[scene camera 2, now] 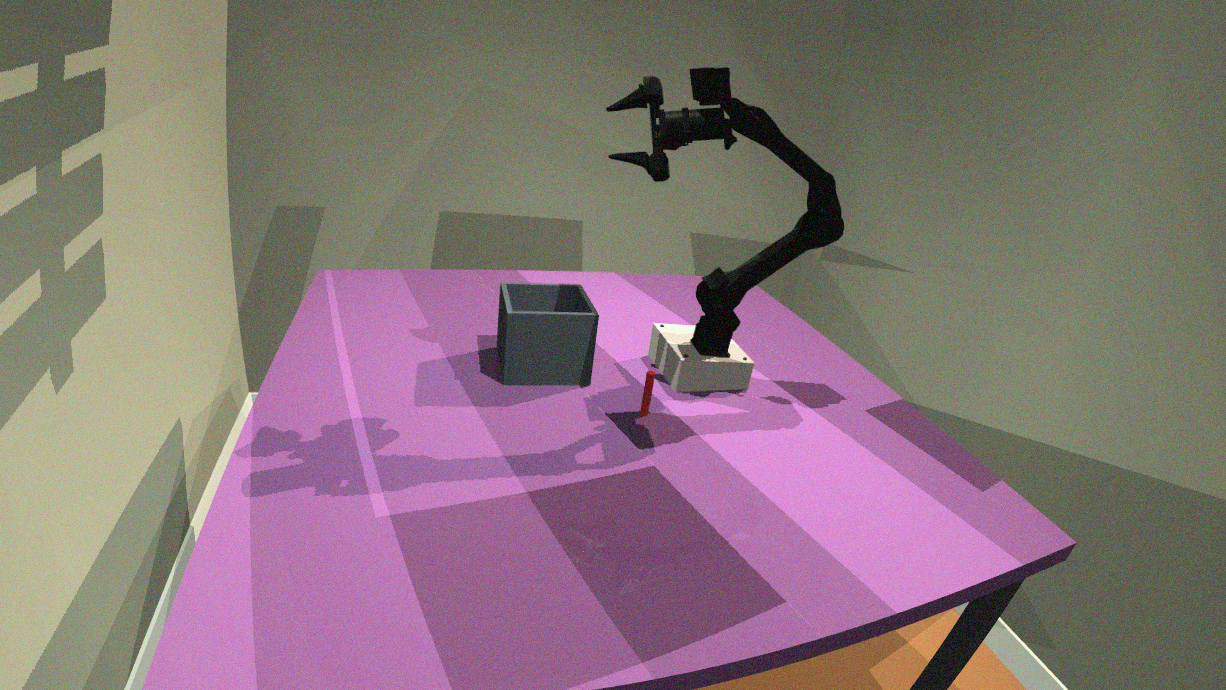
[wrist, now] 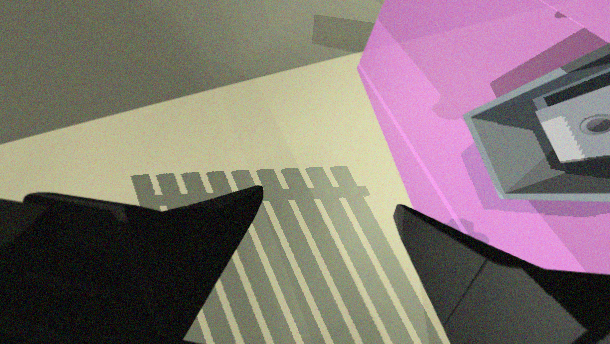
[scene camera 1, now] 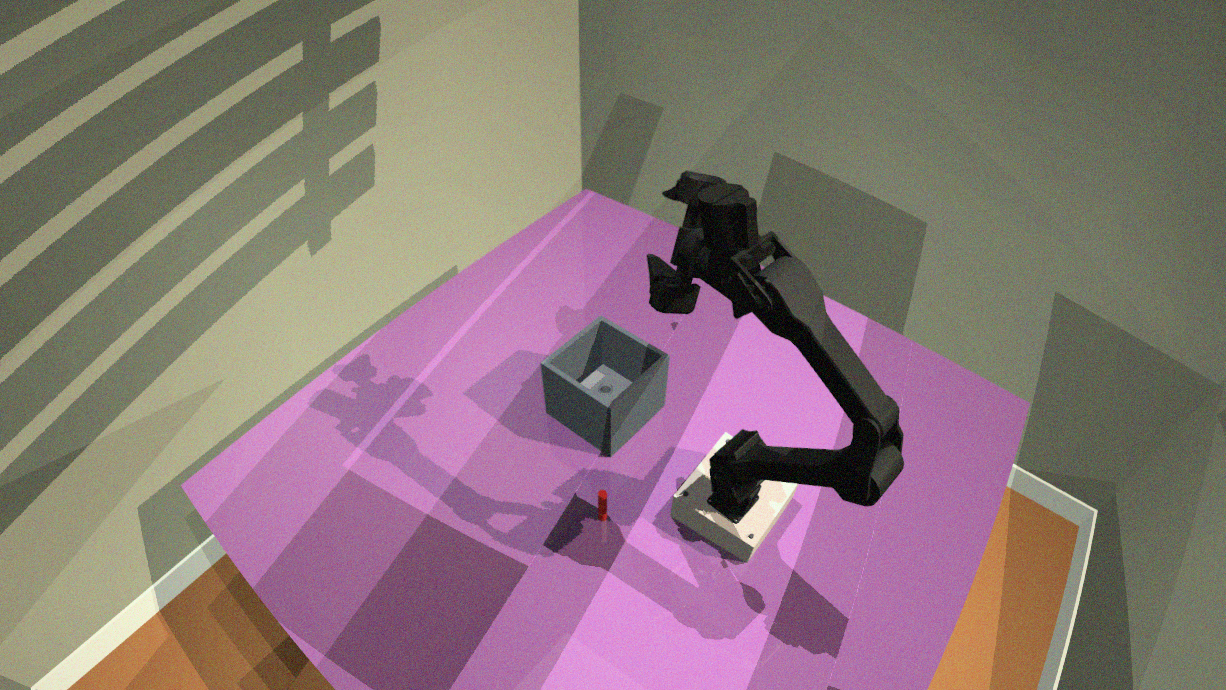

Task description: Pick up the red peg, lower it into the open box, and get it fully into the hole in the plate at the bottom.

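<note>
Through scene camera 1 I see my gripper [scene camera 1: 657,224], and a pale plate [scene camera 1: 606,383] is there as well. In scene camera 2 my gripper [scene camera 2: 607,132] appears again, while scene camera 2 does not show the pale plate, hidden by a grey box. The wrist view gives me that grey box [wrist: 521,162] together with my gripper [wrist: 327,201].
</note>
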